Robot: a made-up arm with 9 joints.
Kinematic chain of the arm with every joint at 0, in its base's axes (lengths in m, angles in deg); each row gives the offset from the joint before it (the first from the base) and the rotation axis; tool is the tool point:
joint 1: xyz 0 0 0.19 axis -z
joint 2: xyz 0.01 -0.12 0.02 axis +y
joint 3: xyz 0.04 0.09 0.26 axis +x
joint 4: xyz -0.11 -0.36 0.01 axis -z
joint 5: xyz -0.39 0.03 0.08 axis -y
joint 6: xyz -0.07 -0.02 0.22 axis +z
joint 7: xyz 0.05 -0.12 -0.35 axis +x
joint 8: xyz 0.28 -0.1 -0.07 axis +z
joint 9: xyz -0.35 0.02 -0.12 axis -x
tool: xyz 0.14 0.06 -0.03
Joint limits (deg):
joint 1: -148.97..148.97
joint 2: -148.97..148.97
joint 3: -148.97..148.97
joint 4: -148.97..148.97
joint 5: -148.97..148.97
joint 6: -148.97..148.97
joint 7: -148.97..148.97
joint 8: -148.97..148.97
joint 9: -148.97..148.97
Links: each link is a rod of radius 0.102 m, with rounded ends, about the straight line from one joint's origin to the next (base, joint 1, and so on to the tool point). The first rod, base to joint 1, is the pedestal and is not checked.
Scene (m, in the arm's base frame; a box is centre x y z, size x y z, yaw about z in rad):
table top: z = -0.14
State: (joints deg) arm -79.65 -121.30 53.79 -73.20 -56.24 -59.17 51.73 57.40 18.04
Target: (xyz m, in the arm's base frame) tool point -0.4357 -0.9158 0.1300
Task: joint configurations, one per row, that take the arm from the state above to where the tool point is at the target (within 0.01 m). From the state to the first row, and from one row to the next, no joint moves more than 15 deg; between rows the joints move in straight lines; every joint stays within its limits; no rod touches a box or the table.
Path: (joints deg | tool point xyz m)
1: -89.55 -119.90 67.39 -73.04 -52.68 -55.66 52.61 62.62 20.03 | 0.3346 0.8412 0.5424
2: -99.46 -118.51 80.98 -72.87 -49.12 -52.15 53.50 67.85 22.01 | -0.1430 0.8576 0.5492
3: -109.36 -117.11 94.58 -72.71 -45.57 -48.63 54.38 73.07 24.00 | -0.5716 0.6569 0.5113
4: -119.26 -115.72 108.18 -72.55 -42.01 -45.12 55.27 78.30 25.99 | -0.8543 0.2846 0.4376
5: -129.16 -114.32 121.78 -72.39 -38.45 -41.61 56.15 83.52 27.98 | -0.9268 -0.1720 0.3401
6: -139.07 -112.93 135.37 -72.22 -34.89 -38.10 57.03 88.74 29.96 | -0.7744 -0.6058 0.2329
7: -148.97 -111.53 148.97 -72.06 -31.34 -34.58 57.92 93.97 31.95 | -0.4357 -0.9158 0.1300

